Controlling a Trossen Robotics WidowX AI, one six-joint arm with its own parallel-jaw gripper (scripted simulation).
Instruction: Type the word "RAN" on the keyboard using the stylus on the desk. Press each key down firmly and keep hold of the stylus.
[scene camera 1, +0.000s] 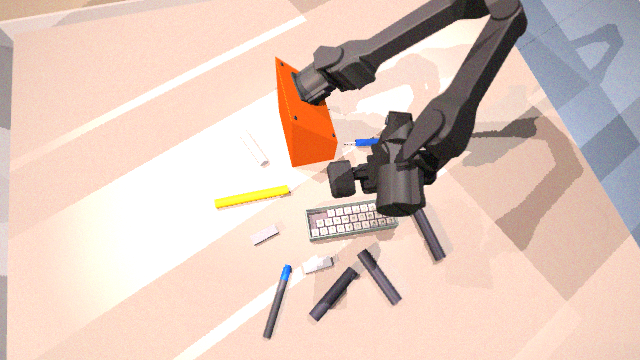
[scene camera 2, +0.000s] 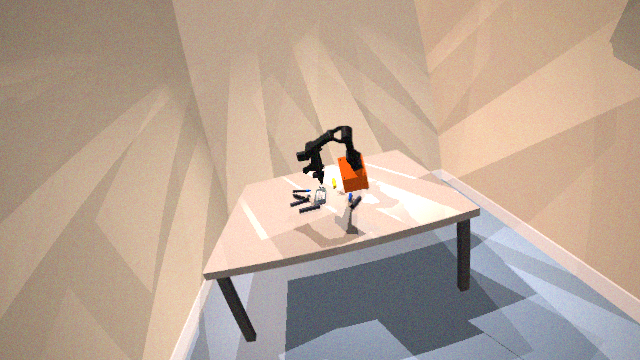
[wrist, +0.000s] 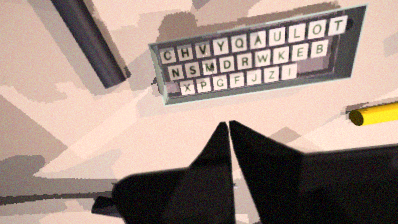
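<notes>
My gripper (scene camera 1: 372, 190): shut, holding nothing. Wrist view, gripper (wrist: 227, 127) visible too.
</notes>
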